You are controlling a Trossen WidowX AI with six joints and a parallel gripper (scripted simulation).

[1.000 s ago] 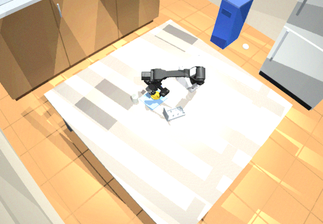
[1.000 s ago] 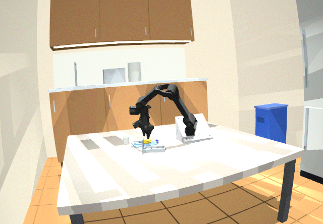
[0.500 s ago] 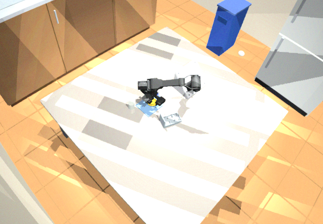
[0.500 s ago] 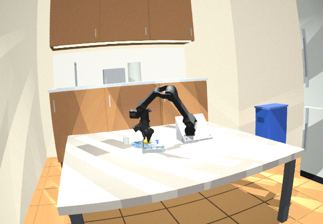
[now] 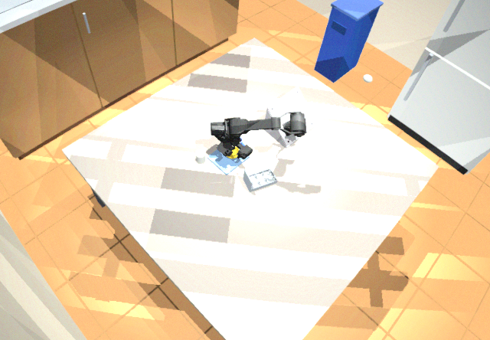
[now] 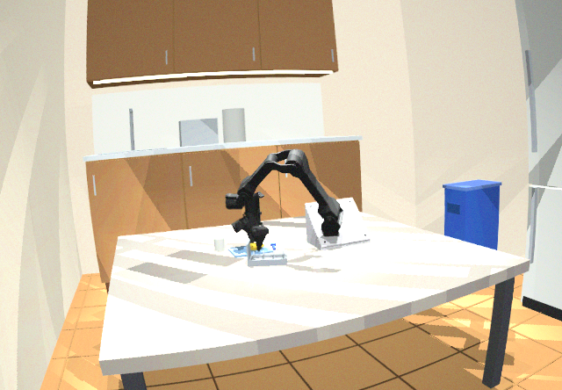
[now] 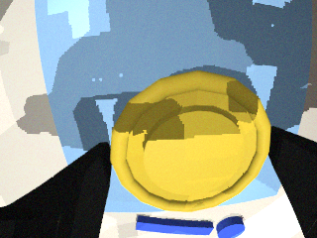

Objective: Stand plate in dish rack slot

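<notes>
Right now the light blue mat is 2 cm ahead of my gripper tip. Round my gripper tip: yellow plate: 1 cm above; then blue spoon: 8 cm behind, 2 cm to the right; then small white cup: 14 cm ahead, 6 cm to the right, 2 cm above.
</notes>
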